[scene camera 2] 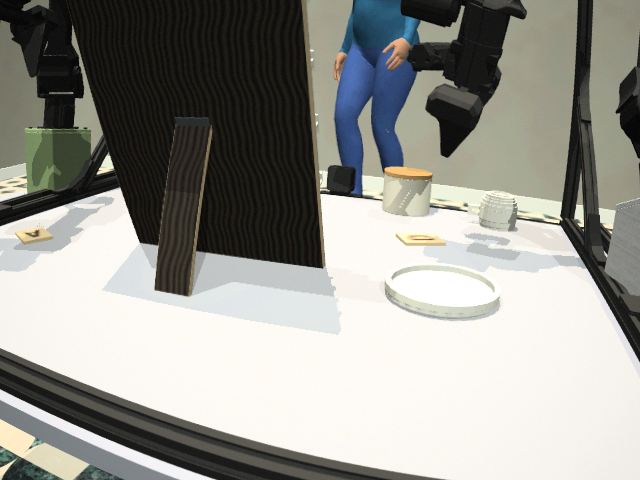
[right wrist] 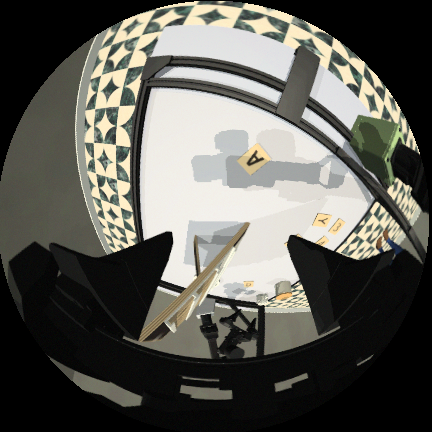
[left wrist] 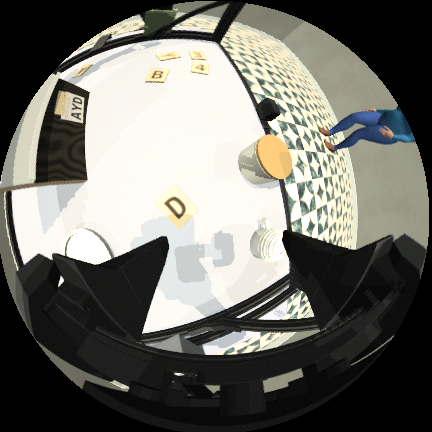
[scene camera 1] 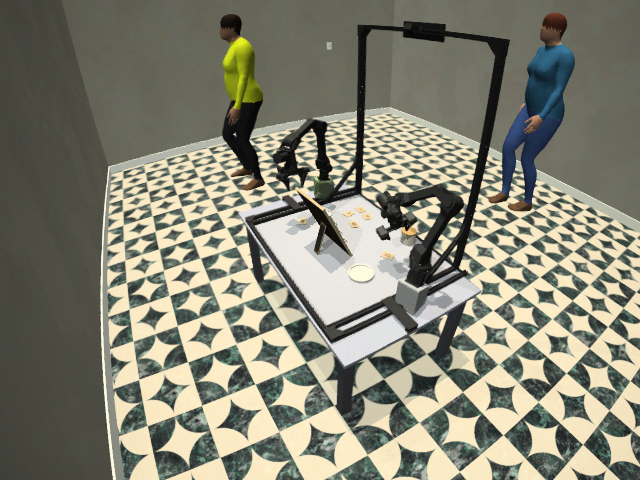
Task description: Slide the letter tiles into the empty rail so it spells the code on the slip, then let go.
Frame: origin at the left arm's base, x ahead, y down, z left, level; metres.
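Where they show: left gripper, fingertip midpoint: (scene camera 2: pixel 453 142) (right wrist: pixel 248 313) (left wrist: pixel 226 239) (scene camera 1: pixel 397 235); right gripper, fingertip midpoint: (scene camera 2: pixel 15 73) (right wrist: pixel 232 239) (scene camera 1: pixel 295 189); left arm's base at its link origin: (right wrist: pixel 205 315) (left wrist: pixel 185 383) (scene camera 1: pixel 414 282); right arm's base at its link origin: (scene camera 2: pixel 57 128) (scene camera 1: pixel 323 178).
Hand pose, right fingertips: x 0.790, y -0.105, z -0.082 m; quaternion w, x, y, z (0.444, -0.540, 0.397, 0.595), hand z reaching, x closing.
Things, the pixels of their centre, and the offset from my right fingertips. "spot": a spot on its surface instead.
- tilted dark board at the middle of its body: (scene camera 2: pixel 170 157) (right wrist: pixel 184 274) (scene camera 1: pixel 315 230) dx -0.250, dy +0.094, dz +0.106 m
- slip at the middle of its body: (left wrist: pixel 73 106) dx -0.233, dy +0.189, dz -0.020 m
- D tile at the middle of its body: (scene camera 2: pixel 420 239) (left wrist: pixel 175 206) (scene camera 1: pixel 387 255) dx -0.527, dy +0.223, dz -0.114 m
- Tiles B at the middle of its body: (left wrist: pixel 157 74) (scene camera 1: pixel 354 224) dx -0.227, dy +0.223, dz -0.213 m
- Y at the middle of its body: (right wrist: pixel 321 219) (left wrist: pixel 167 55) dx -0.133, dy +0.223, dz -0.277 m
- white dish at the middle of its body: (scene camera 2: pixel 443 289) (left wrist: pixel 86 261) (scene camera 1: pixel 361 273) dx -0.516, dy +0.217, dz +0.082 m
- lidded jar at the middle of its body: (scene camera 2: pixel 407 191) (left wrist: pixel 264 160) (right wrist: pixel 282 290) (scene camera 1: pixel 408 235) dx -0.533, dy +0.191, dz -0.290 m
- ribbed cup at the middle of its body: (scene camera 2: pixel 492 209) (left wrist: pixel 269 239) (right wrist: pixel 262 298) dx -0.669, dy +0.197, dz -0.226 m
- black block at a spot on its surface: (scene camera 2: pixel 341 179) (left wrist: pixel 264 109) spot: dx -0.427, dy +0.195, dz -0.384 m
A tilted dark board (scene camera 1: pixel 323 219) (scene camera 2: pixel 248 155) (right wrist: pixel 240 231) stands on the table; its rails show edge-on in the right wrist view. A slip (left wrist: pixel 76 107) on its lower front reads AYD. The D tile (scene camera 1: pixel 387 255) (scene camera 2: pixel 420 239) (left wrist: pixel 175 207) lies near the white dish. The A tile (scene camera 1: pixel 302 221) (scene camera 2: pixel 34 235) (right wrist: pixel 254 159) lies beyond the board. Tiles B (scene camera 1: pixel 354 224) (left wrist: pixel 157 75), 4 (left wrist: pixel 200 68), Y (right wrist: pixel 322 220) and 3 (right wrist: pixel 337 226) lie grouped. My left gripper (scene camera 1: pixel 397 227) (left wrist: pixel 226 239) is open and empty above the table near D. My right gripper (scene camera 1: pixel 295 187) (right wrist: pixel 232 239) is open and empty, high above A's side.
The white dish (scene camera 2: pixel 442 311) lies between the board and my left arm's base. A lidded jar (scene camera 1: pixel 408 237) (scene camera 2: pixel 406 195) (left wrist: pixel 252 162), a ribbed cup (scene camera 2: pixel 497 210) (left wrist: pixel 268 243) and a black block (scene camera 2: pixel 341 179) (left wrist: pixel 270 108) stand along the far edge. A black frame (scene camera 1: pixel 360 103) rises behind.
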